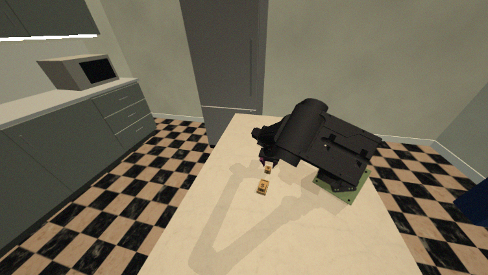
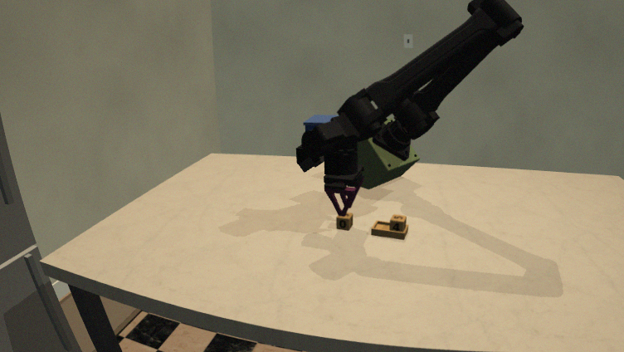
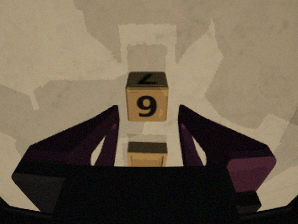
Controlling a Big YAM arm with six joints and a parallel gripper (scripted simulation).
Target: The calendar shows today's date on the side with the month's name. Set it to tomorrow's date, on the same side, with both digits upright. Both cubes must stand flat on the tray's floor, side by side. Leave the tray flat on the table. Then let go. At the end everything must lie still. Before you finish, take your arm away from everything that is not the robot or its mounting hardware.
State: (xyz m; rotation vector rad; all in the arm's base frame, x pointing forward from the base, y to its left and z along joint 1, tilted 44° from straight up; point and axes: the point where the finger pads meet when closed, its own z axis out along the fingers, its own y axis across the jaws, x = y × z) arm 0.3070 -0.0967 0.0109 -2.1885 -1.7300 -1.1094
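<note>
Right now the cube is 3 cm below my hand. The rest, counted from my hand: wooden tray (11 cm to the left, 4 cm below, 1 cm ahead).
</note>
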